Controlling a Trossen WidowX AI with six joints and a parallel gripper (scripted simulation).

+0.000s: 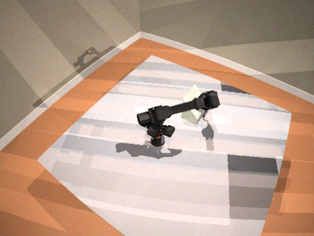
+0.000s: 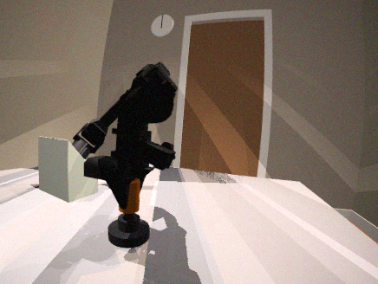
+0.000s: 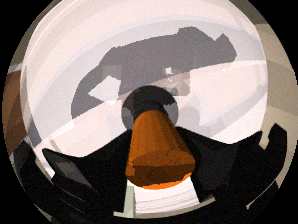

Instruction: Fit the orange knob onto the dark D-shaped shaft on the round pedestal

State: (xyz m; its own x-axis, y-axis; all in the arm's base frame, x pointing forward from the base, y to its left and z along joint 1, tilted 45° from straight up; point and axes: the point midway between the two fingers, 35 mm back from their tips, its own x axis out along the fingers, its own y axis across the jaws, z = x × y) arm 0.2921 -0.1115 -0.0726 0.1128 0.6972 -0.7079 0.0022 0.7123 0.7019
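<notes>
Right now the orange knob is 2 cm above my gripper tip. Also, from my gripper tip: pedestal: 4 cm below.
</notes>
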